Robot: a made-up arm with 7 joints.
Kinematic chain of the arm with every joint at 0, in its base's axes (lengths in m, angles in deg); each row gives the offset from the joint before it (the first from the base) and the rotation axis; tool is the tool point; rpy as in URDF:
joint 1: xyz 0 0 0.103 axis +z
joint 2: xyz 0 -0.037 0.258 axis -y
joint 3: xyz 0 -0.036 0.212 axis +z
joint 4: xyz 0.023 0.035 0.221 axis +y
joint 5: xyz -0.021 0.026 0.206 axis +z
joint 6: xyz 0 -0.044 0.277 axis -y
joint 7: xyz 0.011 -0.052 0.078 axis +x
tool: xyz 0 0 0 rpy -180 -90 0
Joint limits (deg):
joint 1: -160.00..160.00
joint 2: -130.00..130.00
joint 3: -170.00..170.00
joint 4: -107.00..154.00
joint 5: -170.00..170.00
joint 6: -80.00..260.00
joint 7: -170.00..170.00
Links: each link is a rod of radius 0.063 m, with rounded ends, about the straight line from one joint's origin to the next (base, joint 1, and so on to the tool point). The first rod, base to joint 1, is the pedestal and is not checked.
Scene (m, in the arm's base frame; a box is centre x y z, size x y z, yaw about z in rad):
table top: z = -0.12
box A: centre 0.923 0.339 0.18 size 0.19 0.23 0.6 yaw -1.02
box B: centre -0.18 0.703 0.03 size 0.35 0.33 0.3 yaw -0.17
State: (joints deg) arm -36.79 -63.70 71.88 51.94 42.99 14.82 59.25
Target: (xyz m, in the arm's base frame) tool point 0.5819 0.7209 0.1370
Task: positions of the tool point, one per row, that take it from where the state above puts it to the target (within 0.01 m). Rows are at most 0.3 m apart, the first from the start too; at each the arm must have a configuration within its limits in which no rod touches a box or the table.
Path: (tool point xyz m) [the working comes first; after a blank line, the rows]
Joints at the target: 38.80 -96.13 68.21 25.57 40.50 13.27 59.25
Straight joint move there: touches box A.

1: 0.8529 -0.0530 0.6253
2: 0.8453 0.0370 0.7345
3: 0.7972 0.1230 0.8624
4: 0.7058 0.1900 0.9964
5: 0.7893 0.3514 0.7918
6: 0.7891 0.5088 0.5697
7: 0.7142 0.6379 0.3466
8: 0.5819 0.7209 0.1371

